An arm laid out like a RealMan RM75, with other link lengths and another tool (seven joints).
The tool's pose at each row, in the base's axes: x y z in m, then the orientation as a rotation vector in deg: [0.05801 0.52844 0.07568 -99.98 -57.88 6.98]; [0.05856 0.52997 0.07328 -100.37 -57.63 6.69]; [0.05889 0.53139 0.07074 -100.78 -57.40 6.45]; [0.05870 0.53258 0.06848 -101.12 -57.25 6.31]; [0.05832 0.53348 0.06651 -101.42 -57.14 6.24]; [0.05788 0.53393 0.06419 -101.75 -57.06 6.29]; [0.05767 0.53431 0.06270 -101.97 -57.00 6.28]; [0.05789 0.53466 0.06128 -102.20 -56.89 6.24]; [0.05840 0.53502 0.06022 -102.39 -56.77 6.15]
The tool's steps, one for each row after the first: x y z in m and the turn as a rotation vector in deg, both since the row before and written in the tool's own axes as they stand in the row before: [0.00048 0.00217 0.00187 -0.36 0.25 0.17]; [0.00021 0.00215 0.00197 -0.37 0.20 0.19]; [-0.00017 0.00164 0.00196 -0.30 0.11 0.16]; [-0.00038 0.00131 0.00173 -0.25 0.05 0.15]; [-0.00085 0.00160 0.00158 -0.25 -0.05 0.19]; [-0.00043 0.00106 0.00105 -0.18 0.00 0.11]; [-0.00014 0.00124 0.00079 -0.18 0.04 0.13]; [0.00019 0.00111 0.00049 -0.16 0.09 0.10]
